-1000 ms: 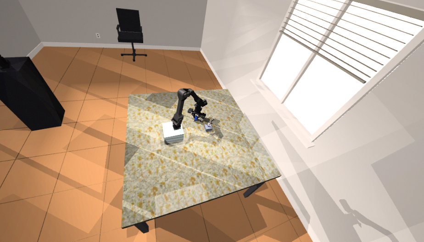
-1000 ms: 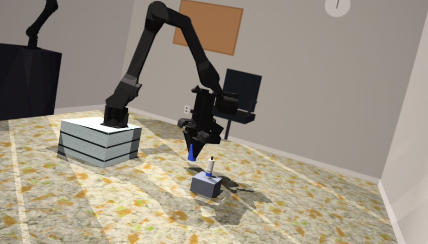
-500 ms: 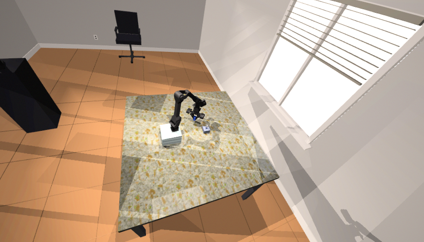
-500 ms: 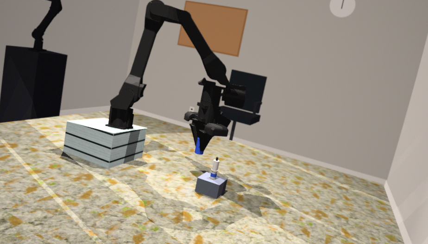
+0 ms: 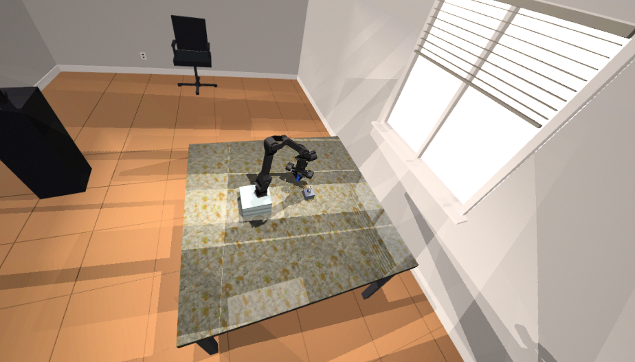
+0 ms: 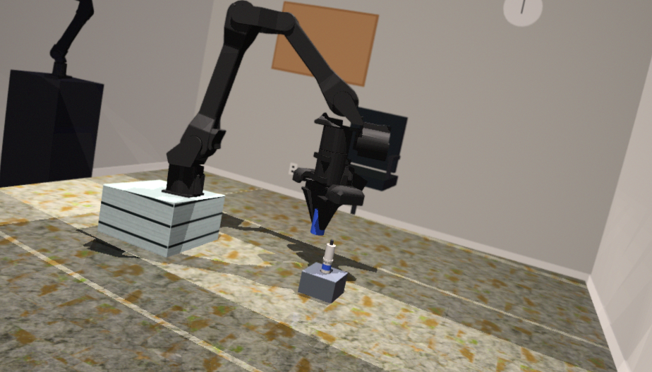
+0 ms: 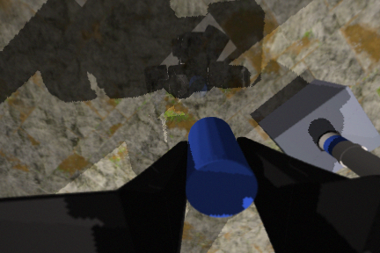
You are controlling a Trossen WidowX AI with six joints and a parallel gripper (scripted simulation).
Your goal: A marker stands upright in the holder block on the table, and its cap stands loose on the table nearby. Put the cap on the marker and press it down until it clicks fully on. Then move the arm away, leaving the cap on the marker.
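Right now my gripper tip is 9 cm to the left of the grey holder block, 7 cm above it and 5 cm short of it. The rest, counted from my gripper tip: blue cap (1 cm above).
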